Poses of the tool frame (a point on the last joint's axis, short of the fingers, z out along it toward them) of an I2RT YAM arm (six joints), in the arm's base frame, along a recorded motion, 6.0 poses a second.
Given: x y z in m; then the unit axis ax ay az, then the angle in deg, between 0 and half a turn.
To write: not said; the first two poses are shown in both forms.
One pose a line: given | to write
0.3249 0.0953 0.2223 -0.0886 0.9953 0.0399 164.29 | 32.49 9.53 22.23 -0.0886 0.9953 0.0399 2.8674
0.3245 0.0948 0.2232 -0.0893 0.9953 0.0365 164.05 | 32.45 9.48 22.32 -0.0893 0.9953 0.0365 2.8632
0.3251 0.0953 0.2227 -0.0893 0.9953 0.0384 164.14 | 32.51 9.53 22.27 -0.0893 0.9953 0.0384 2.8648
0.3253 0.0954 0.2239 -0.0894 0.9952 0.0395 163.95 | 32.53 9.54 22.39 -0.0894 0.9952 0.0395 2.8615
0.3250 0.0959 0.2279 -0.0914 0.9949 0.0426 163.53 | 32.50 9.59 22.79 -0.0914 0.9949 0.0426 2.8541
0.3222 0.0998 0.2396 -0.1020 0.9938 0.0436 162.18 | 32.22 9.98 23.96 -0.1020 0.9938 0.0436 2.8306
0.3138 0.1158 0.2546 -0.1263 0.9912 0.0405 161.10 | 31.38 11.58 25.46 -0.1263 0.9912 0.0405 2.8117
